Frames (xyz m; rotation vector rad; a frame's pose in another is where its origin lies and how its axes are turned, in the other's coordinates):
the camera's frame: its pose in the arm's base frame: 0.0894 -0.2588 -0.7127 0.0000 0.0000 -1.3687
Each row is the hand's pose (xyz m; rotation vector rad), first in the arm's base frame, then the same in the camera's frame.
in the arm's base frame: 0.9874 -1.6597 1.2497 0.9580 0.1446 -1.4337
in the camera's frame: 1.5526 0.5985 1.9624 0.5923 0.6531 -0.1629
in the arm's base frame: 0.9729 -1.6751 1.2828 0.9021 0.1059 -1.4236
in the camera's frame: 1.5648 0.5812 1.9955 0.5764 0.5949 -0.1409
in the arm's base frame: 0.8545 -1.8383 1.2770 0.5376 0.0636 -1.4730
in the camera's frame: 1.7009 0.4325 1.9897 0.3426 0.3543 -0.1345
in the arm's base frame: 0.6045 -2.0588 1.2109 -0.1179 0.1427 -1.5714
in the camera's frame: 1.8668 0.1433 1.9236 -0.1637 0.0325 -0.2062
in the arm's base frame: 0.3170 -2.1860 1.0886 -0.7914 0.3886 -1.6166
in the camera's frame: 1.9337 -0.1639 1.8013 -0.7655 -0.1775 -0.3275
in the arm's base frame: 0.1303 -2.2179 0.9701 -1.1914 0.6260 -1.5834
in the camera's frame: 1.9274 -0.3532 1.6828 -1.1699 -0.2378 -0.4028
